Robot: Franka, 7 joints.
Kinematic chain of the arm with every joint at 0, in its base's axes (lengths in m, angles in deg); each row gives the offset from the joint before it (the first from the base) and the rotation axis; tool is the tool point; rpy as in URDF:
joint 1: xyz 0 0 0.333 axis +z
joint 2: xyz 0 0 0 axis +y
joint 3: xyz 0 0 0.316 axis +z
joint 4: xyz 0.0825 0 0 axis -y
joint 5: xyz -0.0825 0 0.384 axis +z
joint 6: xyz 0 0 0 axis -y
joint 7: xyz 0.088 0 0 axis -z
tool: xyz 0 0 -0.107 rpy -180 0 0
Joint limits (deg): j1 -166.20..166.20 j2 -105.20..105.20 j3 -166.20..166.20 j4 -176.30..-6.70 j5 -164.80..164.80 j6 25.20..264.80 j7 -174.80..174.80
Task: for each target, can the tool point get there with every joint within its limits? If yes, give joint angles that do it. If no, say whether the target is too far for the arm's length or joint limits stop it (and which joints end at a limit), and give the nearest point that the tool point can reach.
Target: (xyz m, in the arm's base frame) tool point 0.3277 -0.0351 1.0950
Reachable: yes | joints -133.66 -16.91 65.97 -27.20 -101.76 176.46 120.14
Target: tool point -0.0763 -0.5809 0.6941
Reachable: yes | joints 2.33 15.57 -107.24 -105.97 11.26 170.17 -9.63
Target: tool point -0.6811 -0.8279 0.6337
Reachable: no: too far | nearest point -0.5248 -0.6379 0.5647 | short by 0.256 m
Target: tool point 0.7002 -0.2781 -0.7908
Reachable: no: too far | nearest point 0.4802 -0.1907 -0.3068 | short by 0.539 m
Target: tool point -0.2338 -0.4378 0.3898
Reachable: yes | joints -33.31 -28.68 -72.14 -137.88 72.66 182.29 -135.81
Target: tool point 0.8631 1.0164 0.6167
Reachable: no: too far | nearest point 0.5431 0.6396 0.5115 | short by 0.505 m
